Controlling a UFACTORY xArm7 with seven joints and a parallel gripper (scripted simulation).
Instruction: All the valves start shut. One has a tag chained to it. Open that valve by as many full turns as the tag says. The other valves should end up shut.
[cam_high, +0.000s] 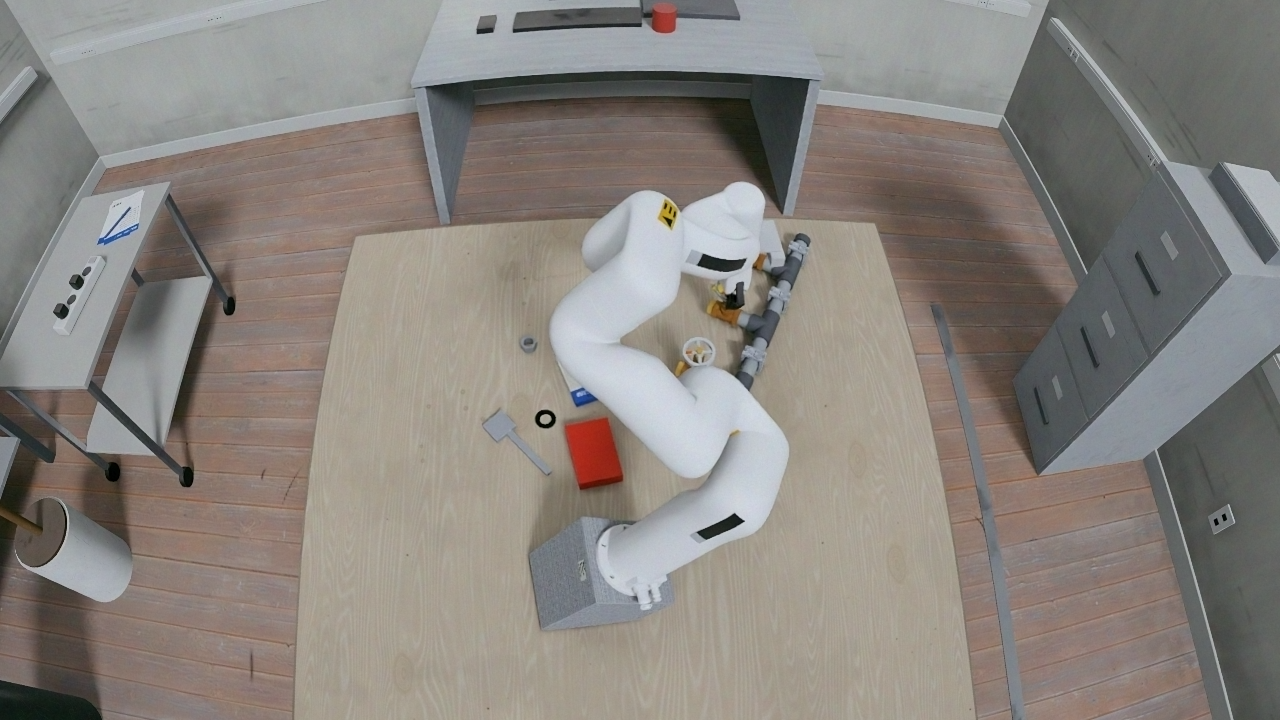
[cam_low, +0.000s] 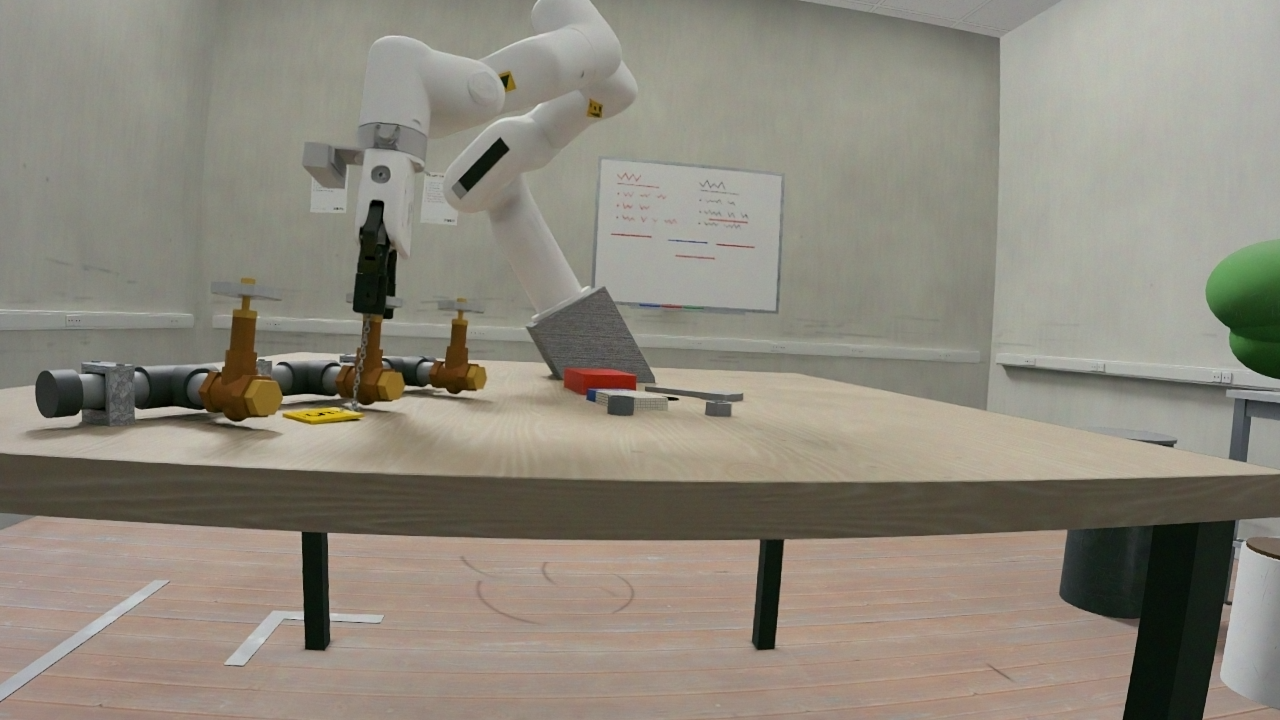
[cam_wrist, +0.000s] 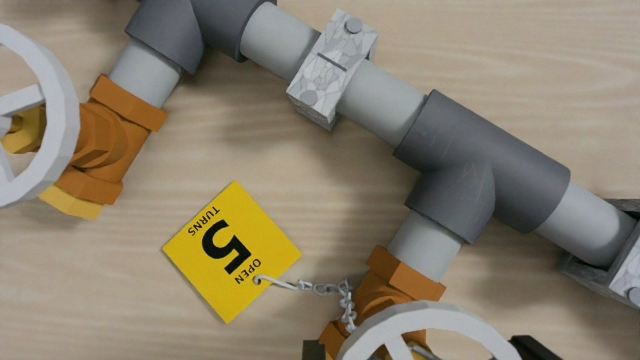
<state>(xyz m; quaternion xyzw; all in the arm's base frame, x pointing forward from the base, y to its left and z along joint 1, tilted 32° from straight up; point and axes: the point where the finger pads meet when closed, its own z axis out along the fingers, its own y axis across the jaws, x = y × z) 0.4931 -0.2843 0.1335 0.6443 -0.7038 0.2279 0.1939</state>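
My hand is 8 cm short of the yellow tag, 3 cm to the left of it and 11 cm above it. The rest, counted from my hand: blue-and-white box 7 cm behind, 31 cm to the left, 11 cm below; red block 24 cm behind, 32 cm to the left, 10 cm below; grey nut 3 cm ahead, 40 cm to the left, 11 cm below.
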